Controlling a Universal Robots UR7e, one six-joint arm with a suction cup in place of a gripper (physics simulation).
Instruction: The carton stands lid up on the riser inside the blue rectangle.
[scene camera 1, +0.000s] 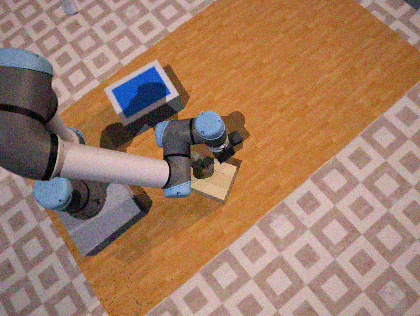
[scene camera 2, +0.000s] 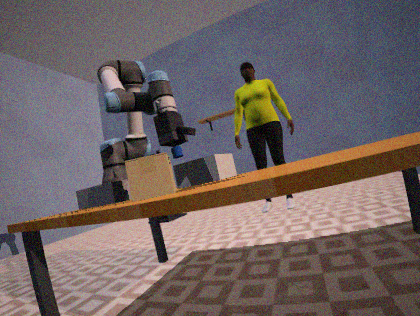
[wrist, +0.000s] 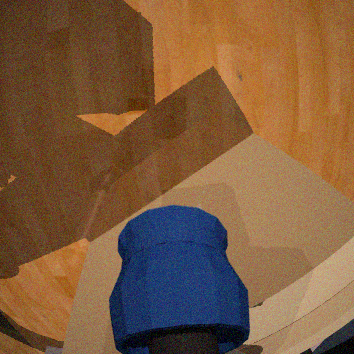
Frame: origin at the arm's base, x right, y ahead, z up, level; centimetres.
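Seen in the pictures: hand, its tool point: (scene camera 2: 178, 156) (wrist: 172, 250); arm's base, origin of its link: (scene camera 1: 86, 199) (scene camera 2: 117, 183).
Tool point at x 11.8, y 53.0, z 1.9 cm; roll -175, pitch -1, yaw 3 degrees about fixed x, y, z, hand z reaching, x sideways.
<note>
Offsets run from my tool point to a thing's top centre. "pt": to the spot under its first point. Level surfaces: height alone.
The tan carton @[dx +4.2, dy -8.9, dz +1.4 cm] (scene camera 1: 220, 182) (scene camera 2: 150, 177) (wrist: 300, 185) stands on the wooden table, apart from the riser. Its upper face shows a paler band in scene camera 1. I cannot tell which face is the lid. The riser @[dx -39.3, dy -15.2, dz +0.9 cm] (scene camera 1: 165, 78) (scene camera 2: 226, 166) is a pale box with a blue rectangle @[pt dx -41.9, dy -22.3, dz +0.9 cm] (scene camera 1: 122, 95) on its top; nothing stands on it. My suction cup (scene camera 2: 177, 151) (wrist: 172, 222) is blue and tilted, close to the carton near its upper edge, and seems to hold nothing. A small gap seems to remain. The cup hides part of the carton in the wrist view.
The arm's grey base block (scene camera 1: 107, 225) stands on the table @[dz -11.1 cm] (scene camera 1: 300, 100) near the carton. My forearm (scene camera 1: 115, 165) reaches over the area between base and carton. A person (scene camera 2: 257, 107) in a yellow top stands on the floor beyond the table.
</note>
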